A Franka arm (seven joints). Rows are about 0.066 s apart.
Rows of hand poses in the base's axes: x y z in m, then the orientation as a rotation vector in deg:
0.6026 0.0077 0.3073 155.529 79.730 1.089
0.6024 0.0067 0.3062 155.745 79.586 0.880
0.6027 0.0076 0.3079 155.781 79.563 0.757
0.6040 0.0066 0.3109 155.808 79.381 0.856
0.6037 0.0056 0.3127 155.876 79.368 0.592
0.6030 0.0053 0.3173 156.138 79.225 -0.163
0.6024 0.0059 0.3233 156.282 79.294 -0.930
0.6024 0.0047 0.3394 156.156 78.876 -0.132
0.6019 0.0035 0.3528 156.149 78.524 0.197
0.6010 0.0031 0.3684 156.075 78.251 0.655
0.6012 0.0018 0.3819 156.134 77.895 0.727
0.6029 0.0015 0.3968 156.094 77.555 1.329
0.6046 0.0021 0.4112 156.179 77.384 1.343
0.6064 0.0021 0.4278 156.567 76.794 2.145
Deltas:
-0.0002 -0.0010 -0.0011 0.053 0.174 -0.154
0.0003 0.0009 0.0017 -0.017 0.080 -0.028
0.0013 -0.0010 0.0030 -0.020 -0.089 -0.111
-0.0003 -0.0010 0.0018 -0.030 0.177 -0.035
-0.0007 -0.0003 0.0046 -0.071 0.510 -0.182
-0.0006 0.0006 0.0060 -0.082 0.520 -0.024
0.0000 -0.0012 0.0161 -0.032 -0.610 -0.183
-0.0005 -0.0012 0.0134 -0.046 -0.274 -0.194
-0.0009 -0.0004 0.0156 -0.030 -0.358 -0.124
0.0002 -0.0013 0.0135 -0.068 -0.099 -0.224
0.0017 -0.0003 0.0149 0.017 -0.444 -0.170
0.0017 0.0006 0.0144 0.008 -0.013 -0.125
0.0018 0.0000 0.0166 0.331 -0.447 -0.433

